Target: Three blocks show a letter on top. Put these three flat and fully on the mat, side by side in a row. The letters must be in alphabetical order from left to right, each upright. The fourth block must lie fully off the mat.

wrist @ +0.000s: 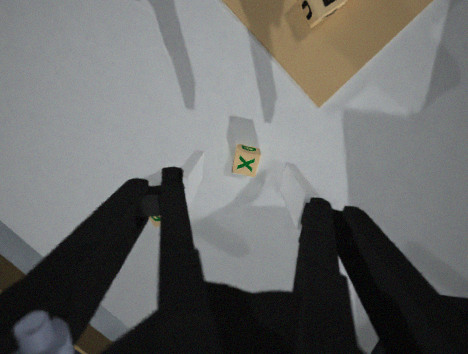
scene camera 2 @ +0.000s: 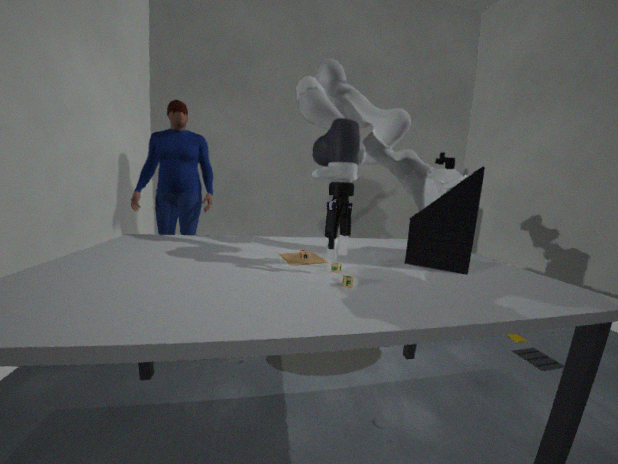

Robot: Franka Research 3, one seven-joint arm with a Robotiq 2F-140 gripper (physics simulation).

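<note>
The X block (wrist: pixel 246 162) (scene camera 2: pixel 336 267) lies on the table off the mat. In the wrist view its green X faces the camera. Another block (scene camera 2: pixel 348 281) (wrist: pixel 156 220) with green marks lies nearer the scene camera, also off the mat. It is mostly hidden behind the left finger in the wrist view. The tan mat (scene camera 2: pixel 292 260) (wrist: pixel 320 80) bears lettered blocks (scene camera 2: pixel 303 254), seen small in the scene view. In the wrist view, part of a block with black letters (wrist: pixel 324 10) shows at the top edge. My gripper (scene camera 2: pixel 336 248) (wrist: pixel 243 171) is open and empty above the X block.
A black upright panel (scene camera 2: pixel 442 230) stands on the table (scene camera 2: pixel 200 305) to the right of the blocks in the scene view. A person in blue (scene camera 2: pixel 179 160) stands behind the table at the left. A table edge shows at the lower left of the wrist view.
</note>
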